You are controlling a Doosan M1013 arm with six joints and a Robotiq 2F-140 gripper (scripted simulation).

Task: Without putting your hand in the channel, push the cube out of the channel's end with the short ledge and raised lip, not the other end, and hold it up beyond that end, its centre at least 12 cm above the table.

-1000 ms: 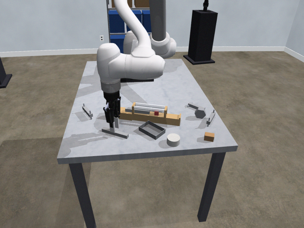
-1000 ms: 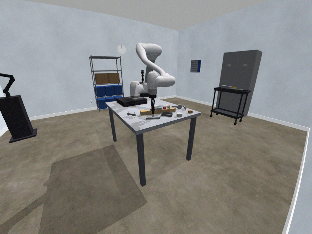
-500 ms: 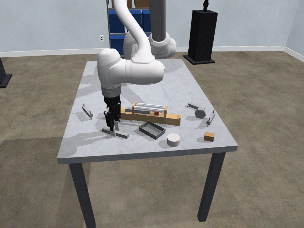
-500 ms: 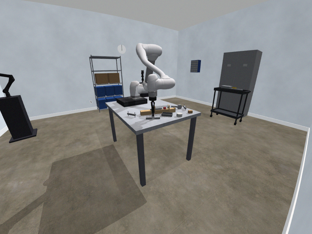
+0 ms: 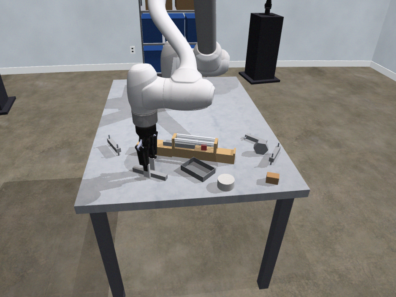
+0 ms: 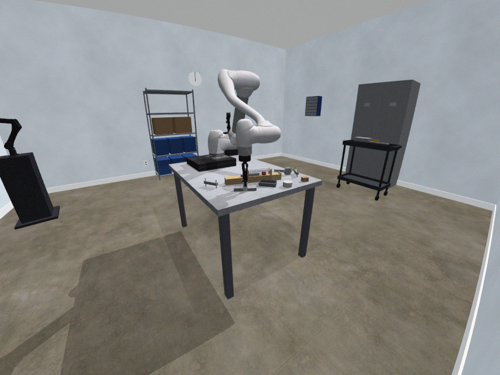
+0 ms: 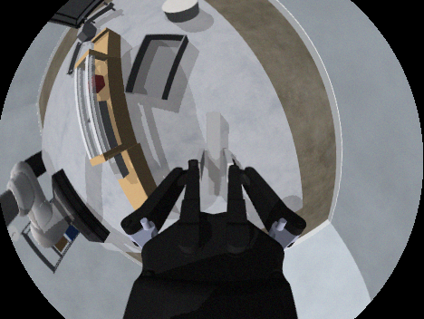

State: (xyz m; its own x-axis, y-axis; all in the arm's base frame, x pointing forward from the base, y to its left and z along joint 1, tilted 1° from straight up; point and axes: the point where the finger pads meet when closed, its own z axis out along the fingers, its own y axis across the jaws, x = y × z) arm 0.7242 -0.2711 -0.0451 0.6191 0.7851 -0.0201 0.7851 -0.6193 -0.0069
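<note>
Right now my hand is 3 cm above the grey push rod. The rest, counted from my hand: grey tray: 3 cm ahead, 19 cm to the left, 3 cm below; tan wooden channel: 8 cm behind, 21 cm to the left, 2 cm above; red cube: 6 cm behind, 25 cm to the left, 2 cm above.
</note>
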